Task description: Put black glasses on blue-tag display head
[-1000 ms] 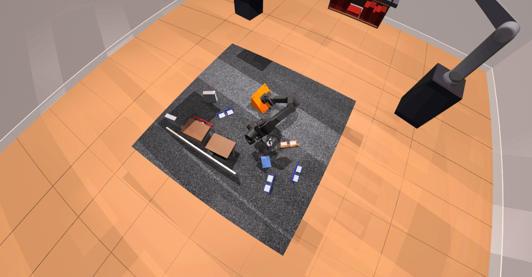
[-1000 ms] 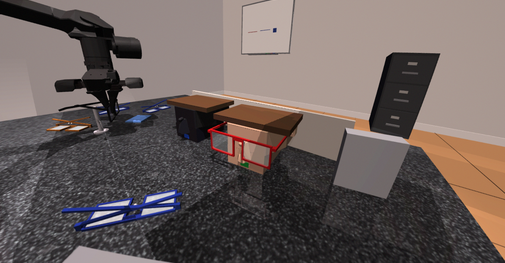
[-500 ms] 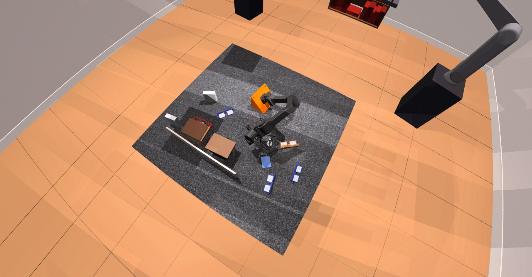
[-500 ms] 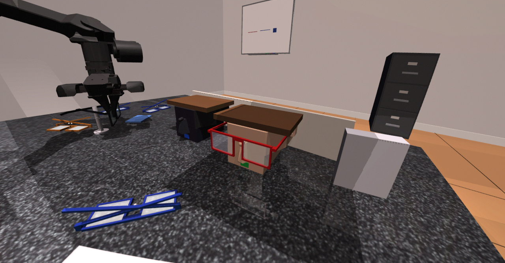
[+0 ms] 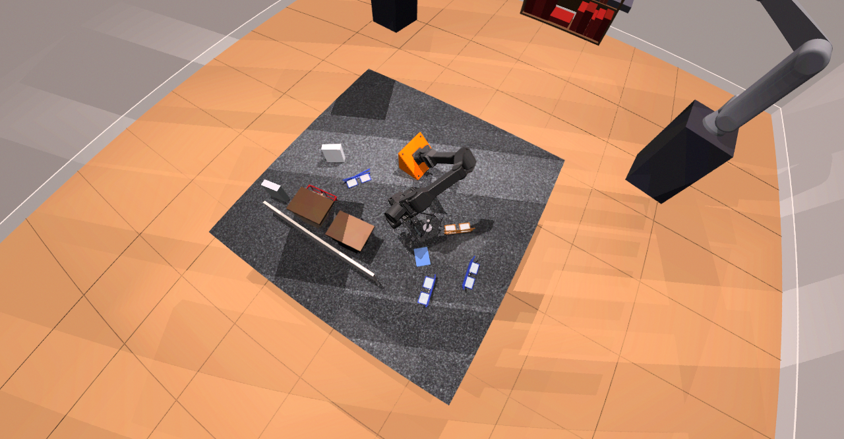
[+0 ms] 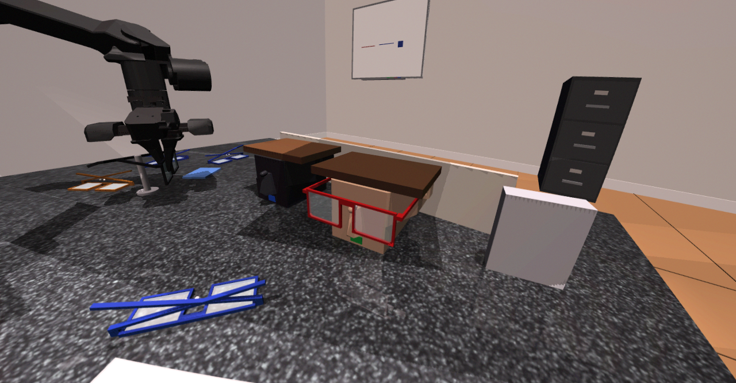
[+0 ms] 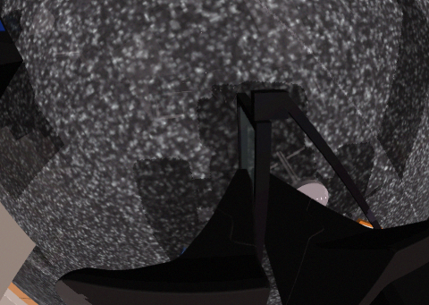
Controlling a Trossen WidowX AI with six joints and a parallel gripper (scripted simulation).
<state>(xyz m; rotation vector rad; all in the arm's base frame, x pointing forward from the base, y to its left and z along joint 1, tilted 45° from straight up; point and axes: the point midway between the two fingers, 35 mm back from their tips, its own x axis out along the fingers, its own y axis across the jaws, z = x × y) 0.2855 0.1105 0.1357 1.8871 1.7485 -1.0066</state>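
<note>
Right now the grey stand is 8 cm to the left of my gripper tip, 4 cm below it and 4 cm behind it. Also, from my gripper tip: blue card 15 cm to the left, 8 cm ahead, 6 cm below; then low wall 33 cm ahead, 23 cm to the right, 1 cm below; then display head 36 cm to the right, 22 cm ahead.
</note>
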